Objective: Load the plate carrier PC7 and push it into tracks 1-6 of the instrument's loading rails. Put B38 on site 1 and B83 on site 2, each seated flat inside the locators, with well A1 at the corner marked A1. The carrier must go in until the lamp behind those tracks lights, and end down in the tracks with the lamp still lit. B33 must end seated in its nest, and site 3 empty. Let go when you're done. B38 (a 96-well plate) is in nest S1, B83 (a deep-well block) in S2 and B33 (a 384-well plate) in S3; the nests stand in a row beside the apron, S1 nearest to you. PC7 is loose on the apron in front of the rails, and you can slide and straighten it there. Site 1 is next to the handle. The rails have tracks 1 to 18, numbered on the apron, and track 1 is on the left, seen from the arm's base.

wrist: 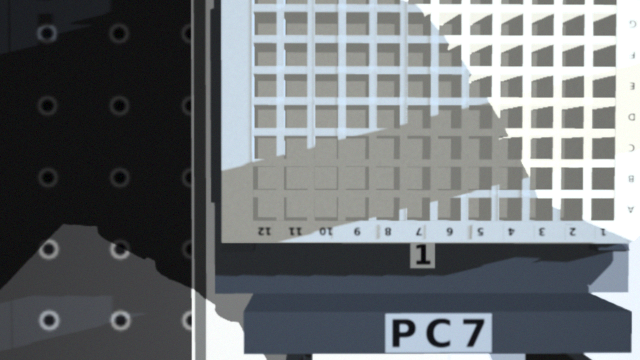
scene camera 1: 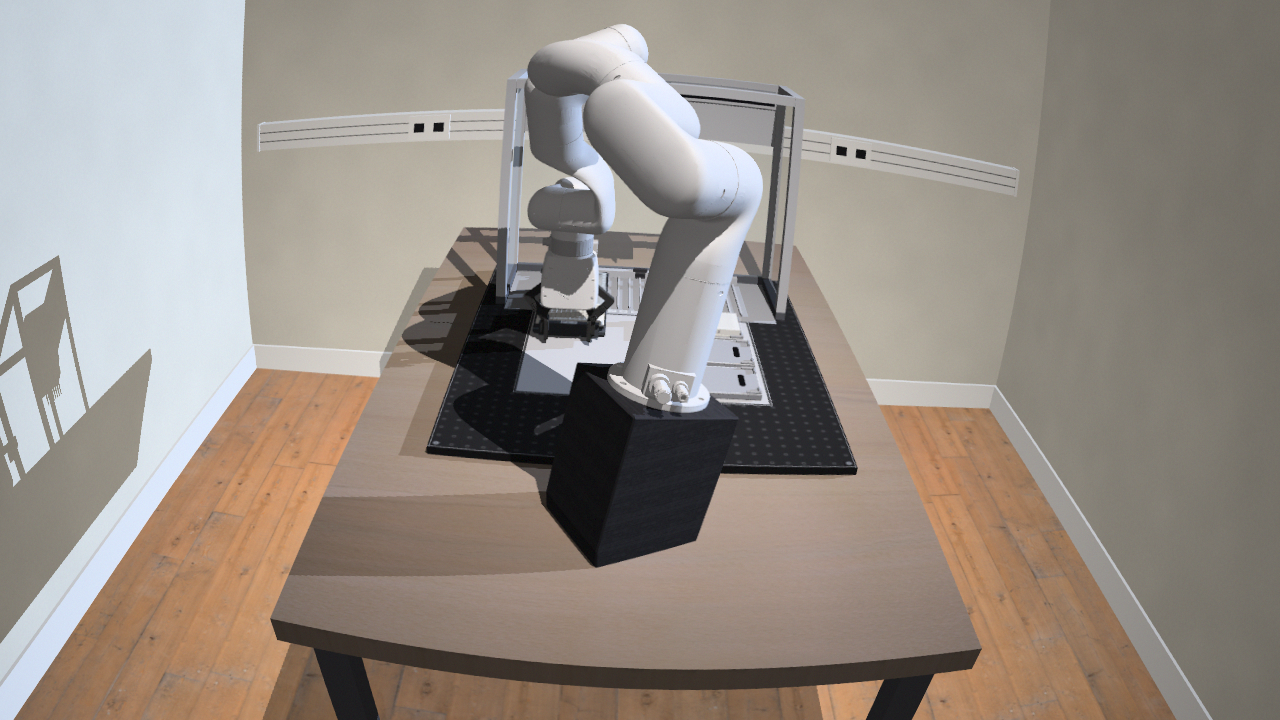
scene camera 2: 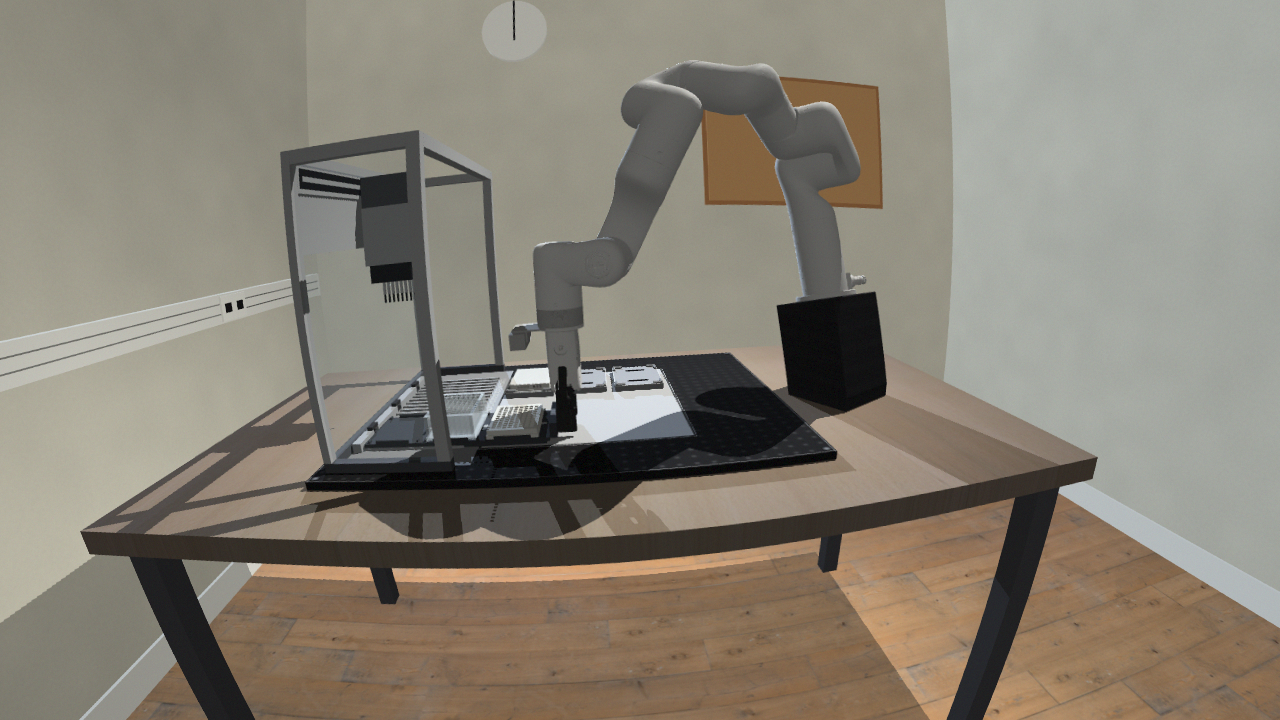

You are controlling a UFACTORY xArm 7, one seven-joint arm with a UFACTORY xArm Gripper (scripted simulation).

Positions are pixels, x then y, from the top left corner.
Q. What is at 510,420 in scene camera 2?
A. A 96-well plate B38.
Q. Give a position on a plate carrier PC7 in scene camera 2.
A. At 548,429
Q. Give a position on a plate carrier PC7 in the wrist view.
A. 303,293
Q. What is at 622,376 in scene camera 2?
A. A nest S1.
